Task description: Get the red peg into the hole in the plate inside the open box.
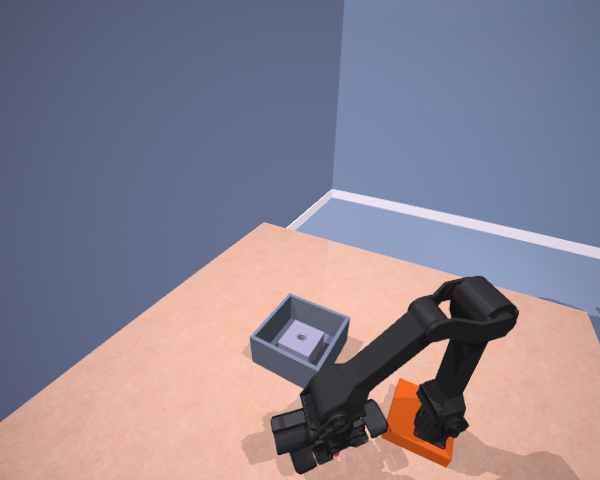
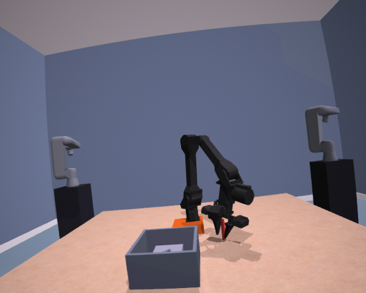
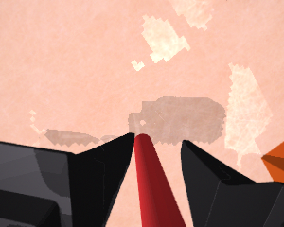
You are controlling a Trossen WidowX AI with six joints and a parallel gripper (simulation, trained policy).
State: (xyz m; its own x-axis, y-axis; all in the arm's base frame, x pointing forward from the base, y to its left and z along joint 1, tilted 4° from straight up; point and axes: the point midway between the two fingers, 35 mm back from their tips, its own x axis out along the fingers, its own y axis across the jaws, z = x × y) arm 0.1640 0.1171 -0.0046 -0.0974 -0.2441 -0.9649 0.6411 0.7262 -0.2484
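Right now my gripper tip is 190 mm short of the pale plate, 180 mm to the left of it and 30 mm below it. Also, from my gripper tip: red peg 30 mm above, 10 mm to the left; then grey box 190 mm ahead, 180 mm to the right, 20 mm above.
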